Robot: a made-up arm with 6 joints.
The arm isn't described. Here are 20 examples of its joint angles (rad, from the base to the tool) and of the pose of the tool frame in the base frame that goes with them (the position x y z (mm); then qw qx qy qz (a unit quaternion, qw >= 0)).
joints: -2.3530 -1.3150 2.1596 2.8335 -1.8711 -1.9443
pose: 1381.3 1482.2 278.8 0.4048 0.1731 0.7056 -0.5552
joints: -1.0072 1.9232 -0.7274 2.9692 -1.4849 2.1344
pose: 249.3 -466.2 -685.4 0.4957 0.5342 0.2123 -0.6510
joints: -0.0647 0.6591 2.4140 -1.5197 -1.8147 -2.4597
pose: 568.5 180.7 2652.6 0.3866 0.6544 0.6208 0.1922
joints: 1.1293 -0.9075 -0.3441 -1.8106 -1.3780 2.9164
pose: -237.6 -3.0 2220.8 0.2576 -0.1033 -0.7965 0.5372
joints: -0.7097 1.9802 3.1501 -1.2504 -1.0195 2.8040
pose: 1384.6 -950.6 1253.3 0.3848 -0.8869 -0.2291 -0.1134
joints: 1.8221 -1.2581 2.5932 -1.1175 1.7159 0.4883
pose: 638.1 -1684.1 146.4 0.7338 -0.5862 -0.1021 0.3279
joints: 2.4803 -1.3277 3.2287 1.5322 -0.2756 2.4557
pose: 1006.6 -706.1 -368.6 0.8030 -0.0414 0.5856 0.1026
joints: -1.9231 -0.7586 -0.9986 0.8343 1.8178 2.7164
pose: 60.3 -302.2 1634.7 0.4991 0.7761 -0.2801 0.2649
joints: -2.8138 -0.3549 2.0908 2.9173 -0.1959 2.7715
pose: 1417.9 492.4 2538.1 0.3107 -0.9003 -0.2428 -0.1846
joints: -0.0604 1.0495 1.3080 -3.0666 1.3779 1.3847
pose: 2330.1 -157.4 1515.4 0.5472 0.6448 0.2983 -0.4426
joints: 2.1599 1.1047 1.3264 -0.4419 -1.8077 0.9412
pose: -1343.9 1843.5 1411.5 0.1119 0.5697 -0.0694 -0.8112
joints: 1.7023 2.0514 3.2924 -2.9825 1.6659 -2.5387
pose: -181.8 1643.8 1009.8 0.6212 -0.3651 -0.0765 0.6891
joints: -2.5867 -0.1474 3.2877 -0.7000 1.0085 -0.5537
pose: 928.9 719.4 1282.0 0.3346 -0.6179 -0.1342 0.6987
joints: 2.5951 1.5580 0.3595 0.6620 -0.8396 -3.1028
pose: -1554.7 1065.6 -496.6 0.8631 0.0612 0.4911 0.1001
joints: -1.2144 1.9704 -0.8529 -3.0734 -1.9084 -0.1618
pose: 172.1 -421.0 -555.9 0.3316 -0.7256 0.5186 0.3077
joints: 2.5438 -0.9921 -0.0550 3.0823 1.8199 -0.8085
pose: 286.2 -210.4 2144.8 0.2799 0.3790 0.7504 -0.4637
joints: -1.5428 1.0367 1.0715 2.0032 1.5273 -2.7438
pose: 267.9 -2307.2 1402.7 0.8270 0.5199 0.1718 -0.1277
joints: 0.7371 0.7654 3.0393 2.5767 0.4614 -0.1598
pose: 43.4 111.5 2505.1 0.3600 -0.4268 -0.5212 -0.6454
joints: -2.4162 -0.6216 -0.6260 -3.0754 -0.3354 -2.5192
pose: -464.4 -418.3 1925.3 0.2873 -0.2663 0.2550 -0.8841
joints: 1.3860 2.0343 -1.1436 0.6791 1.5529 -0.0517
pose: -108.5 185.0 -257.5 0.3562 -0.2454 0.6936 0.5760
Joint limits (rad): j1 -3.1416..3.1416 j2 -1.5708..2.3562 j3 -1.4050..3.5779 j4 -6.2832..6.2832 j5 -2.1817..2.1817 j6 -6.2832..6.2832
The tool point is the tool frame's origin. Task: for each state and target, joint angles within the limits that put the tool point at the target. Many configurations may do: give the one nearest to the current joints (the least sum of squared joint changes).
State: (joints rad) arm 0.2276 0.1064 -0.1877 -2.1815 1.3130 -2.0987
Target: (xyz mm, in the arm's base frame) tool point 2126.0 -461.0 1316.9
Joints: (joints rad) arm -0.1350 0.7584 0.4756 -2.0462 1.0291 -2.0987
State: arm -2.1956 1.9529 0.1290 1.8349 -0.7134 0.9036
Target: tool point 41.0 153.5 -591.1
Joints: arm -2.3941 2.2503 -0.7266 1.8077 -0.3996 0.9036
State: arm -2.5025 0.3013 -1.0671 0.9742 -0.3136 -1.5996
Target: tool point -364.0 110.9 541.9
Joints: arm -3.1416 0.6009 -1.4050 0.8606 -0.7114 -1.5996
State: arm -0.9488 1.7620 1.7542 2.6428 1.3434 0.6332
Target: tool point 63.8 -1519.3 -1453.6
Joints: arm -1.5691 2.3562 1.1722 2.7120 0.7158 0.6332
